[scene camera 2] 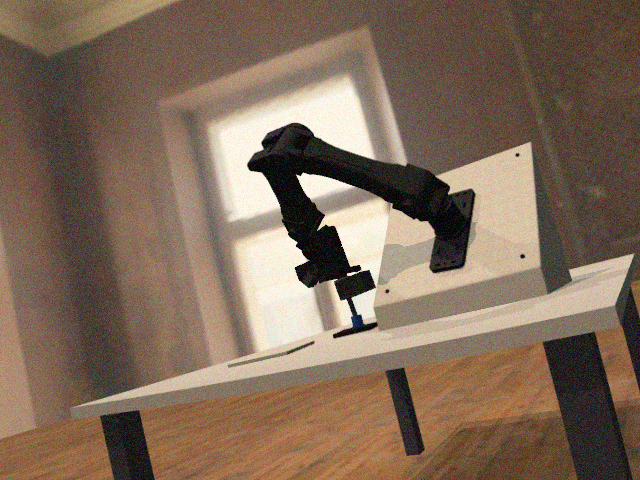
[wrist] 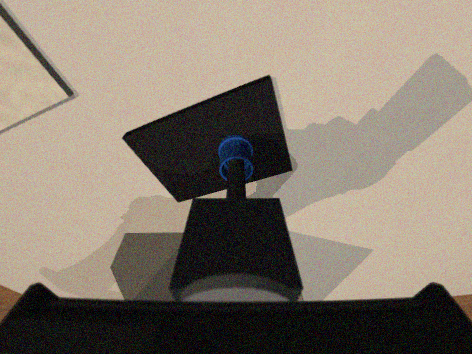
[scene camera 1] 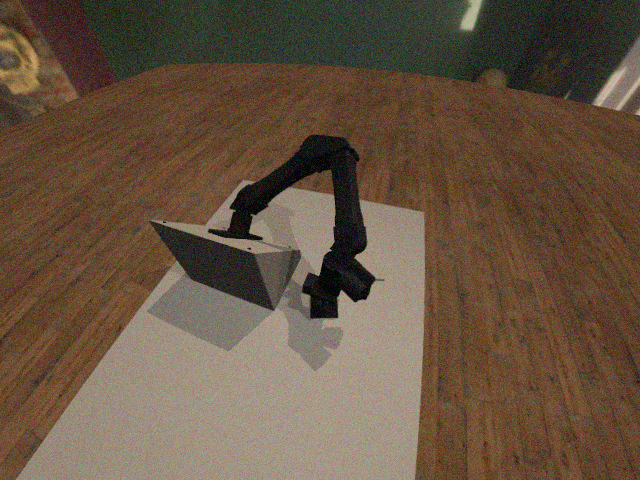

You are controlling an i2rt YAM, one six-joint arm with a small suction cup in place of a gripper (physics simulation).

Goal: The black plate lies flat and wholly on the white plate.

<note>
My suction cup point(scene camera 2: 357, 321) is stuck to a black plate point(wrist: 181, 149), which still rests on the table. A white plate point(wrist: 37, 85) rests on the table.
My suction cup also shows in the wrist view point(wrist: 235, 146).
</note>
